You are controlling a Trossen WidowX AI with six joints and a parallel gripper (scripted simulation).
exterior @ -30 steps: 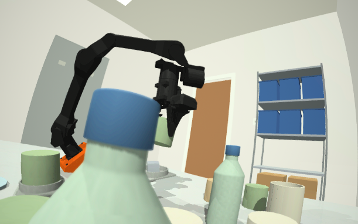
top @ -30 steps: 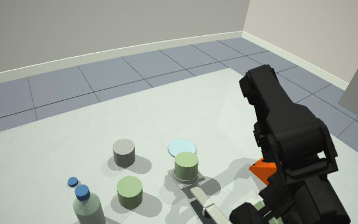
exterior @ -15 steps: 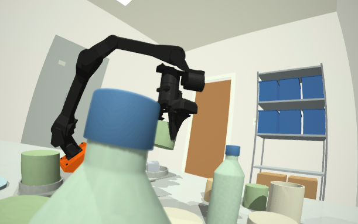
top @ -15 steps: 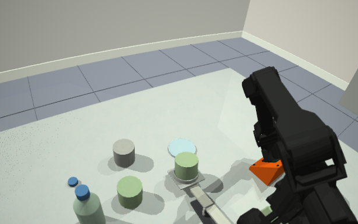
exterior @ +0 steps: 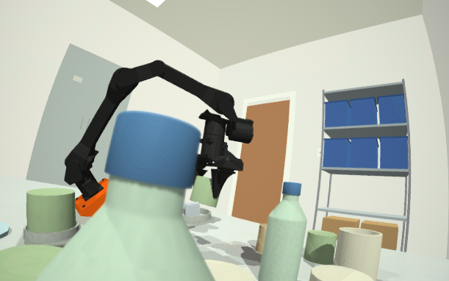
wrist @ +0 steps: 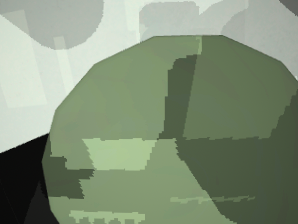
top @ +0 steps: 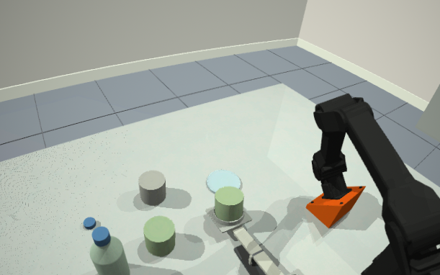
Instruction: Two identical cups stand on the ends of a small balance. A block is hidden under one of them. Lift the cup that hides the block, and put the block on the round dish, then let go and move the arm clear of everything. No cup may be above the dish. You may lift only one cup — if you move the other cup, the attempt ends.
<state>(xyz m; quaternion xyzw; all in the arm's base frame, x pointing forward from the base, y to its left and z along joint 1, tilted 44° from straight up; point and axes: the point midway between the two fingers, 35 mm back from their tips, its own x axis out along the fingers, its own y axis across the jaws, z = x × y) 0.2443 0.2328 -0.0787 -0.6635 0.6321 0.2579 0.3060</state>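
My gripper tip is 9 cm to the left of the pale grey block, 6 cm short of it and 3 cm above it. From my gripper tip the other things lie so: grey cup (52 cm to the right, 17 cm ahead, 8 cm below); blue cap (49 cm to the right, 36 cm ahead, 11 cm below); pale blue round dish (46 cm to the right, 11 cm below, 2 cm behind).
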